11 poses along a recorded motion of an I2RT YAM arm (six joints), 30 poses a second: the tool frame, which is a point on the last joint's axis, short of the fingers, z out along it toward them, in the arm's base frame.
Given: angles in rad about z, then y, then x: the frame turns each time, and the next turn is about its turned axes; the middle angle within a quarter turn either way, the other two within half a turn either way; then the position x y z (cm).
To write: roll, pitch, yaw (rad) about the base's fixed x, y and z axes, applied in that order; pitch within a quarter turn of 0, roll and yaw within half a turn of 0; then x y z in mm. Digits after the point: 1 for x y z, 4 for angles.
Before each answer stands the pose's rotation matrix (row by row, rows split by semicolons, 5 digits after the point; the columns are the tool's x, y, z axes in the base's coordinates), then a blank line. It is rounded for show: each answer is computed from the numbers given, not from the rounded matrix.
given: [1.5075 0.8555 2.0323 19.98 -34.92 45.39]
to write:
0.04148 0.48716 0.87233; 0.65453 0.64640 -0.39212; -0.75490 0.58723 -0.29204

[2.0323 0.8555 1.5075 199.8 -349.2 453.9]
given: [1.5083 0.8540 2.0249 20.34 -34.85 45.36]
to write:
0.04103 0.48011 0.87625; 0.65569 0.64879 -0.38619; -0.75391 0.59039 -0.28819

[2.0249 0.8540 1.5083 203.4 -348.5 453.6]
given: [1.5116 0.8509 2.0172 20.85 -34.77 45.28]
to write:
0.03901 0.47109 0.88122; 0.65815 0.65147 -0.37740; -0.75187 0.59470 -0.28464

[2.0172 0.8509 1.5116 208.5 -347.7 452.8]
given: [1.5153 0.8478 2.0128 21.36 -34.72 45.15]
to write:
0.03670 0.46469 0.88471; 0.66062 0.65300 -0.37038; -0.74983 0.59805 -0.28302

[2.0128 0.8478 1.5153 213.6 -347.2 451.5]
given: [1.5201 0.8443 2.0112 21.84 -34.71 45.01]
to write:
0.03366 0.46002 0.88727; 0.66340 0.65371 -0.36410; -0.74751 0.60087 -0.28317

[2.0112 0.8443 1.5201 218.4 -347.1 450.1]
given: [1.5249 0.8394 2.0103 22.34 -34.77 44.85]
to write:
0.03064 0.45594 0.88948; 0.66721 0.65328 -0.35785; -0.74424 0.60443 -0.28419

[2.0103 0.8394 1.5249 223.4 -347.7 448.5]
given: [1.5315 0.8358 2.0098 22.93 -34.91 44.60]
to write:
0.02634 0.45109 0.89209; 0.67007 0.65427 -0.35062; -0.74183 0.60700 -0.28502

[2.0098 0.8358 1.5315 229.3 -349.1 446.0]
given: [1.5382 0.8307 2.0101 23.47 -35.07 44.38]
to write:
0.02198 0.44686 0.89433; 0.67400 0.65407 -0.34338; -0.73840 0.61033 -0.28681

[2.0101 0.8307 1.5382 234.7 -350.7 443.8]
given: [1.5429 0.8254 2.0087 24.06 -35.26 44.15]
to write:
0.01892 0.44244 0.89660; 0.67800 0.65340 -0.33673; -0.73482 0.61426 -0.28761

[2.0087 0.8254 1.5429 240.6 -352.6 441.5]
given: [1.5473 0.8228 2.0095 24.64 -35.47 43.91]
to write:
0.01598 0.44024 0.89774; 0.67998 0.65347 -0.33256; -0.73305 0.61576 -0.28891

[2.0095 0.8228 1.5473 246.4 -354.7 439.1]
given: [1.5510 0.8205 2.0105 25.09 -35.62 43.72]
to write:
0.01350 0.43869 0.89854; 0.68172 0.65335 -0.32922; -0.73149 0.61700 -0.29025

[2.0105 0.8205 1.5510 250.9 -356.2 437.2]
